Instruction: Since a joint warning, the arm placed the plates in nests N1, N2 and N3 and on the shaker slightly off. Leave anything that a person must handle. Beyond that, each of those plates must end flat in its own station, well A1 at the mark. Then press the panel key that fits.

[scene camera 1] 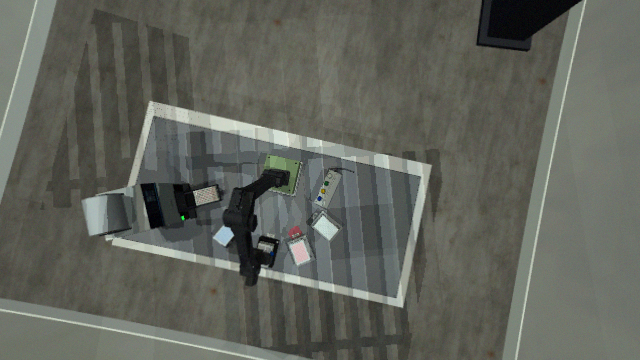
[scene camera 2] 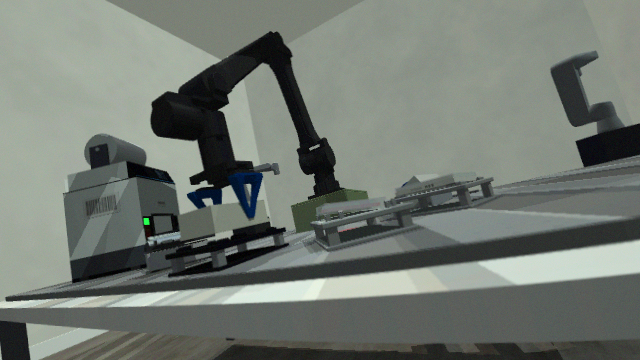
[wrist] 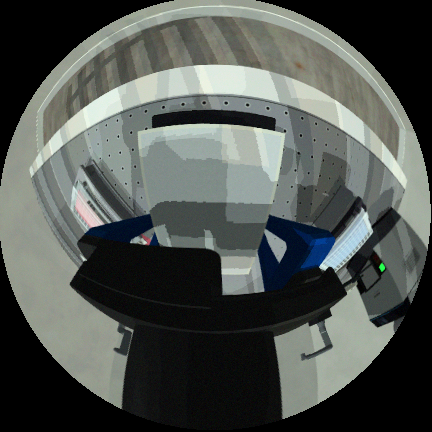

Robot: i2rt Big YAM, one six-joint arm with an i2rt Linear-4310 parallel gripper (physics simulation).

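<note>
My gripper [scene camera 2: 227, 212] [wrist: 209, 216] is shut on a thick off-white plate [scene camera 2: 197, 223] [wrist: 210, 175], one blue finger on each side. The plate is at the black station [scene camera 2: 278, 233] [wrist: 214, 119], with a narrow gap under part of it in scene camera 2. A pink plate [scene camera 1: 300, 250] [scene camera 2: 350, 206] [wrist: 86, 210] is on a grey nest [scene camera 2: 327, 235]. A white plate [scene camera 1: 326, 226] is on another grey nest. A pale blue plate [scene camera 1: 224, 235] [wrist: 350, 241] lies left of the arm. The key panel [scene camera 1: 327, 188] has green, yellow and blue keys. Station labels and A1 marks are unreadable.
A large machine [scene camera 1: 165, 205] [scene camera 2: 107, 220] [wrist: 397, 265] with a green light stands at the left, a plate with a reddish well pattern [scene camera 1: 206, 195] before it. The green base box [scene camera 1: 284, 164] is behind the arm. A red item [scene camera 1: 295, 231] lies beside the pink plate.
</note>
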